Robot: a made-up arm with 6 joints. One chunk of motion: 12 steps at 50 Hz.
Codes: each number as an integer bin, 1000 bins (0 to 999) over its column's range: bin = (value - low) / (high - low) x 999, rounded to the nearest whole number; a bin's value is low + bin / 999 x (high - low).
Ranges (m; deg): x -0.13..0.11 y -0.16..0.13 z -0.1..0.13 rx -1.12..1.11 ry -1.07..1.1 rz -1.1..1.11
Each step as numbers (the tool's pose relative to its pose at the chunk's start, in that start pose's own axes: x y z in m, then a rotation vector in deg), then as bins.
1 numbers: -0.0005 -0.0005 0.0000 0.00 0.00 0.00
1 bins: 539 549 434 502 493 497
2 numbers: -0.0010 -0.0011 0.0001 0.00 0.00 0.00
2 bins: 537 547 435 502 493 497
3 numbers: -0.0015 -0.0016 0.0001 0.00 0.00 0.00
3 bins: 535 546 435 502 493 497
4 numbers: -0.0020 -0.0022 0.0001 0.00 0.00 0.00
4 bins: 533 544 435 502 493 497
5 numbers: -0.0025 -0.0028 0.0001 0.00 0.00 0.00
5 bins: 531 542 435 502 493 497
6 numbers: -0.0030 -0.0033 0.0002 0.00 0.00 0.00
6 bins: 529 540 435 502 493 497
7 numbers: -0.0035 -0.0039 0.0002 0.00 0.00 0.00
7 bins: 527 538 435 502 493 497
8 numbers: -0.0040 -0.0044 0.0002 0.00 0.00 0.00
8 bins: 524 536 435 502 493 497
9 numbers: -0.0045 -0.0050 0.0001 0.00 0.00 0.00
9 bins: 522 534 435 502 493 497
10 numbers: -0.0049 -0.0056 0.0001 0.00 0.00 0.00
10 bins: 521 532 435 502 493 497
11 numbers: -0.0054 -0.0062 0.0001 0.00 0.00 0.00
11 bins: 519 530 435 502 493 497
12 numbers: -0.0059 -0.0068 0.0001 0.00 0.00 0.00
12 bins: 517 528 435 502 493 497
